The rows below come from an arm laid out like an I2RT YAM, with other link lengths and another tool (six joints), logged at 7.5 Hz.
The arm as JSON. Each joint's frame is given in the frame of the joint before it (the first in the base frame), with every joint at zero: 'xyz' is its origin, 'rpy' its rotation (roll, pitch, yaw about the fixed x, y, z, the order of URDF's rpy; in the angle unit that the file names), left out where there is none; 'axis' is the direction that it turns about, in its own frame. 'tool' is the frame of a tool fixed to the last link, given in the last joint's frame.
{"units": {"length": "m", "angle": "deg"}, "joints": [
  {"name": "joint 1", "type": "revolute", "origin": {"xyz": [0.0, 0.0, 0.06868]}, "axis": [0.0, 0.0, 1.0]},
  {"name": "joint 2", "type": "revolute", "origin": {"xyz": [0.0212, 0.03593, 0.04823]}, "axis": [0.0, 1.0, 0.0]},
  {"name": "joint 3", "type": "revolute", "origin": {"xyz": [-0.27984, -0.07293, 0.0]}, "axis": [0.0, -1.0, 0.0]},
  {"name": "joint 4", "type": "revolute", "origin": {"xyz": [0.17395, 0.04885, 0.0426]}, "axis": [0.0, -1.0, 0.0]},
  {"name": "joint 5", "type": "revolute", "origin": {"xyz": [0.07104, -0.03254, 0.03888]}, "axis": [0.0, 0.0, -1.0]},
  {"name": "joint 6", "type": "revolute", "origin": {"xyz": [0.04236, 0.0, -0.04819]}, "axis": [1.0, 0.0, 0.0]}
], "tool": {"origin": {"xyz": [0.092, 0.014, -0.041], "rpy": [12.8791, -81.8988, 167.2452]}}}
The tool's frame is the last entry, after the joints.
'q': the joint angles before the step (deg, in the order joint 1, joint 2, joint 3, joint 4, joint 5, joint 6). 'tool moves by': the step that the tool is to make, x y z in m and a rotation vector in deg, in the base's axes. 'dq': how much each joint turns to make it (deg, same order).
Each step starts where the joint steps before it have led.
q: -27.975, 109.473, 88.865, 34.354, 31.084, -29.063
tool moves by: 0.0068, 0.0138, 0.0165, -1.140, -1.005, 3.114
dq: 1.433, -1.251, 1.649, -1.417, -1.766, -0.133
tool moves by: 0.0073, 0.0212, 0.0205, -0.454, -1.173, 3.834
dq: 2.285, -1.830, 2.679, -3.532, -1.466, 0.580
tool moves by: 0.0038, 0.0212, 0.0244, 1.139, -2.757, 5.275
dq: 1.524, -2.231, 3.793, -5.495, -2.990, 3.480
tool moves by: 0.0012, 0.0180, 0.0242, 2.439, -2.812, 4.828
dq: 1.007, -1.481, 5.745, -7.407, -2.712, 4.663
